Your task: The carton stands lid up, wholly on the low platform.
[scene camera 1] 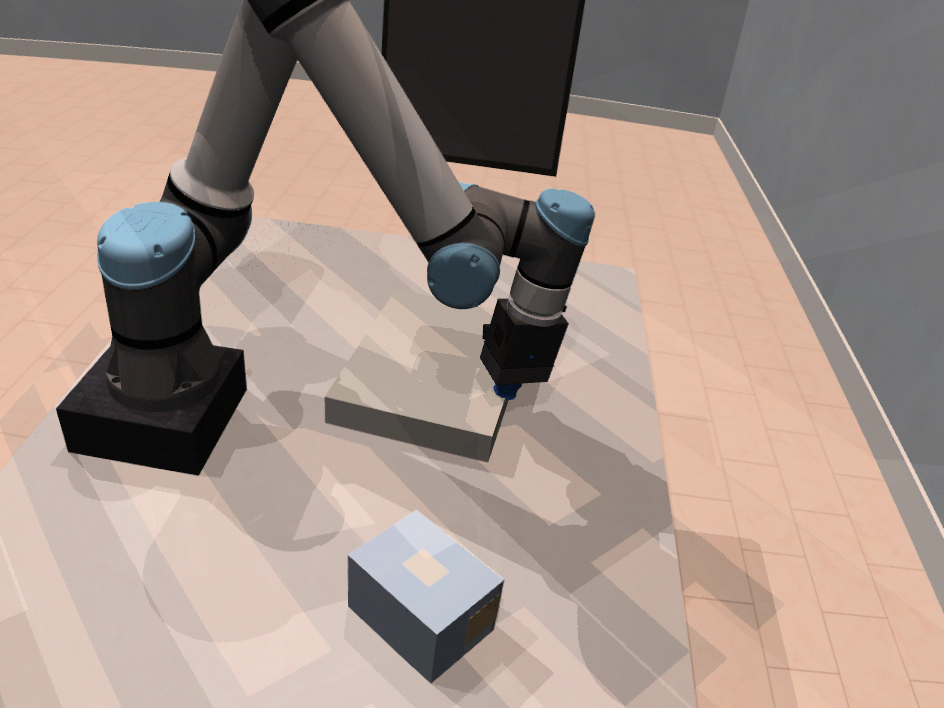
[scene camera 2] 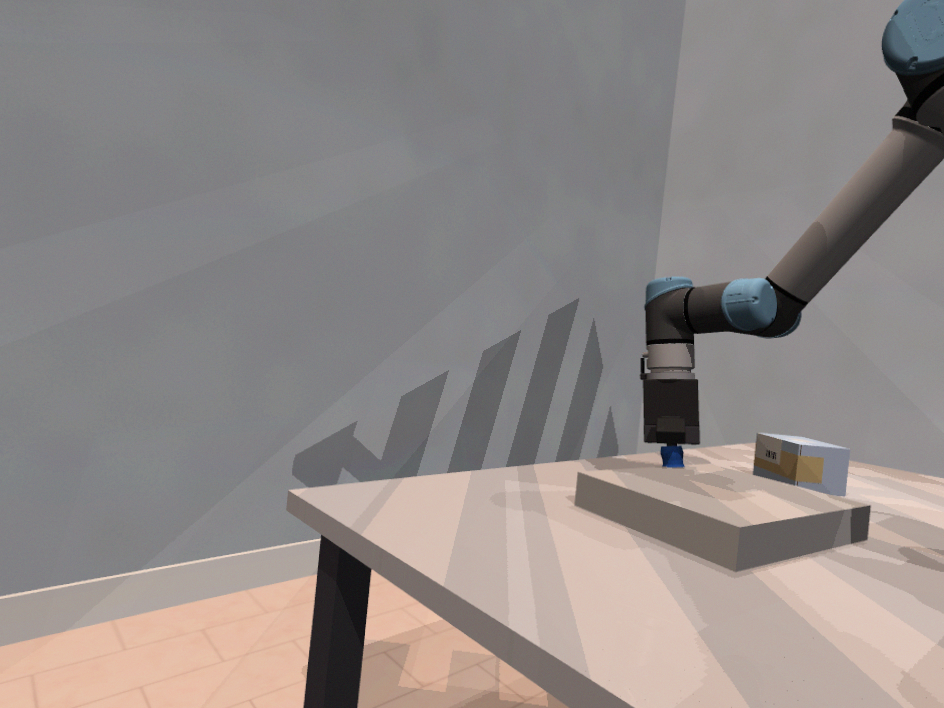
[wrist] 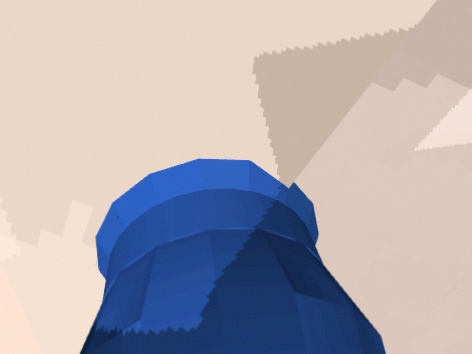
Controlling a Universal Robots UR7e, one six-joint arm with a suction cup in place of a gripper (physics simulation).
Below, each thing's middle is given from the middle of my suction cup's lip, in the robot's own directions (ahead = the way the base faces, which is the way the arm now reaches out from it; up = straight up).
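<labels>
Low platform [scene camera 1: 416,377]: 8 cm to the left of my suction cup, 10 cm behind it, 4 cm below it. Carton [scene camera 1: 429,598]: suction cup 36 cm to the left of it, 11 cm past it, 1 cm above it.
</labels>
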